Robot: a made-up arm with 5 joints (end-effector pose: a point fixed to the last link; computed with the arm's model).
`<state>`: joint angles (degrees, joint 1 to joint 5).
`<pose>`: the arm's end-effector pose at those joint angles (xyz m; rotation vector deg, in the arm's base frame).
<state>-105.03 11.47 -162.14 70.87 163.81</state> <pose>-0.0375 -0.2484 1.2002 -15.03 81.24 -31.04</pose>
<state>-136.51 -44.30 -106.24 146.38 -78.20</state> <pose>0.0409 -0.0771 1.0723 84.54 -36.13 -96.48</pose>
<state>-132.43 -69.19 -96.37 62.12 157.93</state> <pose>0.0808 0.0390 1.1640 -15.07 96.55 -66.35</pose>
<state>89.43 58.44 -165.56 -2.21 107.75</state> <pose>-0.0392 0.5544 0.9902 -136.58 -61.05 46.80</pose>
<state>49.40 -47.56 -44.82 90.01 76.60</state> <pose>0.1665 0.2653 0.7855 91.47 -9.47 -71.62</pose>
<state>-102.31 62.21 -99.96 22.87 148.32</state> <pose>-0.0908 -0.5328 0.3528 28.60 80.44 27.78</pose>
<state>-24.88 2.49 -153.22 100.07 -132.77</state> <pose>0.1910 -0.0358 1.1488 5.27 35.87 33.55</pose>
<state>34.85 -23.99 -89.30 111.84 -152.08</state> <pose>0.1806 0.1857 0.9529 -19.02 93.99 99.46</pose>
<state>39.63 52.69 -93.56 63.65 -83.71</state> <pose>0.2907 0.3456 0.3845 27.64 100.46 35.50</pose>
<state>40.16 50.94 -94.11 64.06 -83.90</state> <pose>0.2945 0.3543 0.4026 27.38 99.07 37.33</pose>
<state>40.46 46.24 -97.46 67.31 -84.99</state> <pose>0.3131 0.3729 0.4650 27.22 95.38 41.72</pose>
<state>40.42 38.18 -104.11 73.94 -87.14</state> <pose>0.3343 0.3896 0.5852 26.91 88.86 48.67</pose>
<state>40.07 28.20 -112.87 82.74 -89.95</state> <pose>0.3313 0.3816 0.7423 26.09 80.32 56.52</pose>
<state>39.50 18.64 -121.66 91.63 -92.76</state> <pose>0.2948 0.3436 0.8872 24.75 71.73 63.19</pose>
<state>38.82 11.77 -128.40 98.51 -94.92</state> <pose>0.2483 0.2982 0.9810 23.46 65.34 67.36</pose>
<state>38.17 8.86 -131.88 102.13 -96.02</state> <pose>0.2228 0.2720 1.0189 22.84 62.60 68.77</pose>
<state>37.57 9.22 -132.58 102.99 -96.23</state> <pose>0.2247 0.2686 1.0198 22.99 63.00 68.16</pose>
